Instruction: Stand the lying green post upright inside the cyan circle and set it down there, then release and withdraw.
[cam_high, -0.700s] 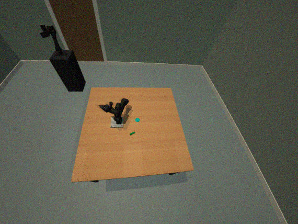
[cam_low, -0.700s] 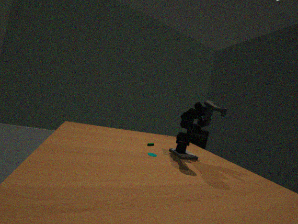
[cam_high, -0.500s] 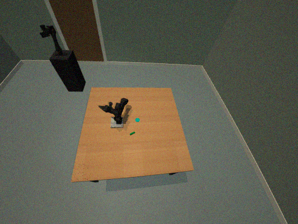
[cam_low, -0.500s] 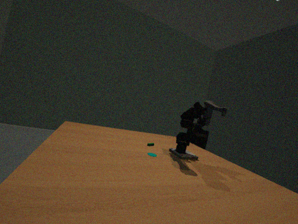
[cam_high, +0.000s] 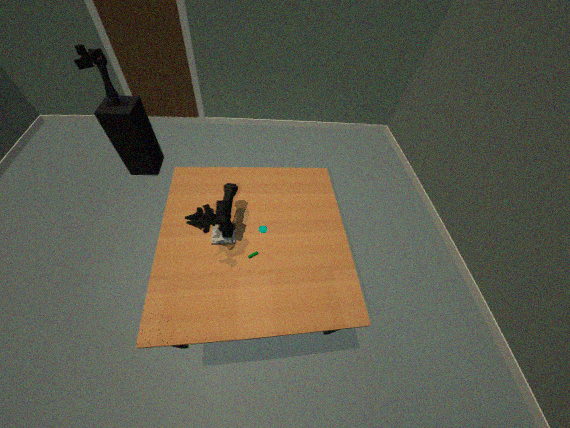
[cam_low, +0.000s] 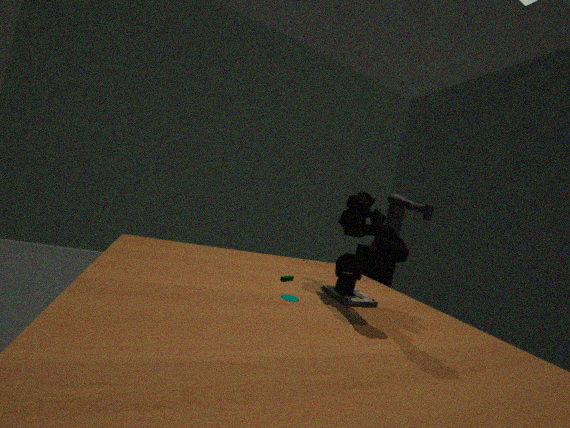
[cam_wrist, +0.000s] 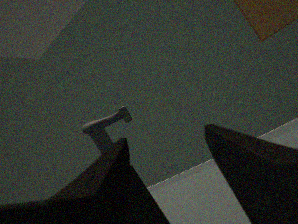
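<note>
The green post is 37 cm below my gripper tip, 34 cm ahead of it and 3 cm to the right of it. Round my gripper tip: cyan circle: 41 cm ahead, 38 cm below, 17 cm to the left.
</note>
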